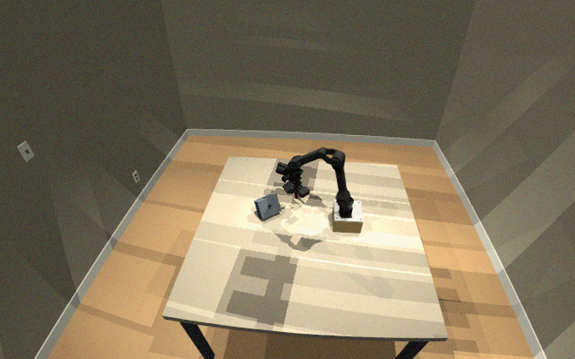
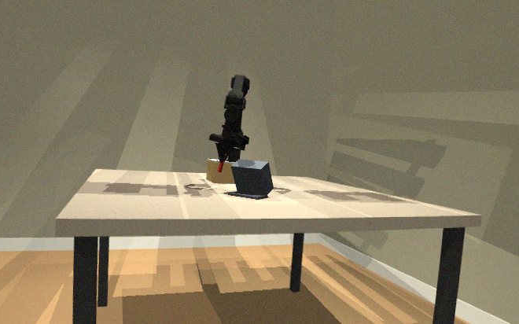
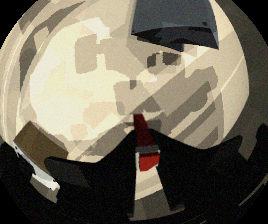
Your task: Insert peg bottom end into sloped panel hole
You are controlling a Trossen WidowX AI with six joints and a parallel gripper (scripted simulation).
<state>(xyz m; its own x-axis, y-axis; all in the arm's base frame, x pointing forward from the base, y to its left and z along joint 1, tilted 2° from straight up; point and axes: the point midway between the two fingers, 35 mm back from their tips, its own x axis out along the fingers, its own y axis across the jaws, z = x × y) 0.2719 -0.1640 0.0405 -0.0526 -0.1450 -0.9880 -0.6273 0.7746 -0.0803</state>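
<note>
My gripper tip is 170 mm short of the sloped panel, 60 mm to the right of it and 40 mm above it. Also, from my gripper tip: red peg 20 mm above.
</note>
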